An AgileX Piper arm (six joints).
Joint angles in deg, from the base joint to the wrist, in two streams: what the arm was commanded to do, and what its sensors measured. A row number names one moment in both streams.
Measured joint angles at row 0:
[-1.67, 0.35, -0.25, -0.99, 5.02, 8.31]
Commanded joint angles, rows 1 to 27:
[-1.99, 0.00, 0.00, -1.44, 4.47, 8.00]
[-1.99, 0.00, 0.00, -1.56, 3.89, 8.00]
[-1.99, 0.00, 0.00, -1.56, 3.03, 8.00]
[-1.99, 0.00, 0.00, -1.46, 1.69, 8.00]
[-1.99, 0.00, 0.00, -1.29, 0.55, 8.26]
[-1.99, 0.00, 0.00, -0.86, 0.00, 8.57]
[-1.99, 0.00, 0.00, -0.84, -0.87, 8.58]
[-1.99, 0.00, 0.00, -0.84, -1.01, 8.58]
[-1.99, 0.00, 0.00, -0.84, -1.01, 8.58]
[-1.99, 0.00, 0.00, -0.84, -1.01, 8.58]
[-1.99, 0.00, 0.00, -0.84, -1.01, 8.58]
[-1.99, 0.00, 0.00, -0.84, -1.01, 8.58]
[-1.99, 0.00, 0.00, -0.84, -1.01, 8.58]
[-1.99, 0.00, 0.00, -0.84, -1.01, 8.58]
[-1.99, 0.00, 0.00, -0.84, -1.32, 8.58]
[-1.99, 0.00, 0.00, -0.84, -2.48, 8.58]
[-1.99, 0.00, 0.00, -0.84, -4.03, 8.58]
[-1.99, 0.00, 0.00, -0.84, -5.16, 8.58]
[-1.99, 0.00, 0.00, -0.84, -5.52, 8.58]
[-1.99, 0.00, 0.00, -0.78, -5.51, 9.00]
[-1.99, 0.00, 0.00, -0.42, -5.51, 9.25]
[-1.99, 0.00, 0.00, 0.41, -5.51, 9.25]
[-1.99, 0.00, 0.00, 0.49, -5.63, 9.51]
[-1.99, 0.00, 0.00, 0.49, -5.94, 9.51]
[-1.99, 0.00, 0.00, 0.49, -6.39, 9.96]
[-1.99, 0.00, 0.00, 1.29, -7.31, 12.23]
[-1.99, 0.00, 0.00, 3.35, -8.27, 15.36]
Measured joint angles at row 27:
[-1.67, 0.35, -0.25, 0.32, -5.16, 9.64]
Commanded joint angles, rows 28 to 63:
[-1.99, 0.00, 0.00, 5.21, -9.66, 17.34]
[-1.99, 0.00, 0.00, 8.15, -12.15, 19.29]
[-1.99, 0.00, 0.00, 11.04, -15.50, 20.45]
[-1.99, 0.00, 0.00, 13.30, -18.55, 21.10]
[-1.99, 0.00, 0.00, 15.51, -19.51, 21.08]
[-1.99, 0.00, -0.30, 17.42, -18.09, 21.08]
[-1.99, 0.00, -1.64, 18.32, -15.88, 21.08]
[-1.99, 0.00, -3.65, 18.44, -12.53, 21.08]
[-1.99, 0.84, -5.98, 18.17, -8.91, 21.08]
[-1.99, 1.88, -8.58, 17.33, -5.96, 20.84]
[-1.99, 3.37, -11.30, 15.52, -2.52, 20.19]
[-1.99, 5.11, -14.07, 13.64, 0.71, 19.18]
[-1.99, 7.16, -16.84, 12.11, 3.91, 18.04]
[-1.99, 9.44, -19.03, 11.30, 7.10, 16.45]
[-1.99, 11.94, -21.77, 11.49, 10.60, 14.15]
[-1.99, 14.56, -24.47, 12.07, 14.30, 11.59]
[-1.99, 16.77, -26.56, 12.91, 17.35, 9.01]
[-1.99, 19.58, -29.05, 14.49, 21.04, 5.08]
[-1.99, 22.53, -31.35, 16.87, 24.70, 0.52]
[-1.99, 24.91, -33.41, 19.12, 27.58, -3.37]
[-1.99, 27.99, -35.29, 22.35, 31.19, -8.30]
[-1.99, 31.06, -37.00, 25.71, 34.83, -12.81]
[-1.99, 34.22, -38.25, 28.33, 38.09, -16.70]
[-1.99, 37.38, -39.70, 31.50, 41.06, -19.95]
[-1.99, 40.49, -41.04, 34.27, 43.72, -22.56]
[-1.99, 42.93, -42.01, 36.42, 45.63, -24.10]
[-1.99, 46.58, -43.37, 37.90, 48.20, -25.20]
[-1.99, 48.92, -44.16, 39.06, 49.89, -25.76]
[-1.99, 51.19, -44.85, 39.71, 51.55, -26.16]
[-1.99, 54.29, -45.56, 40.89, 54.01, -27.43]
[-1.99, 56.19, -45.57, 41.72, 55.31, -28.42]
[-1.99, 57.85, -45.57, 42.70, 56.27, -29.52]
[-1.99, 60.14, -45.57, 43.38, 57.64, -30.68]
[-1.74, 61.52, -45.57, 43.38, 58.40, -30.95]
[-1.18, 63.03, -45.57, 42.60, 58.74, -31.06]
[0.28, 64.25, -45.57, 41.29, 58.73, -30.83]
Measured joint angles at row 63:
[-1.77, 59.16, -45.09, 41.88, 56.04, -28.65]
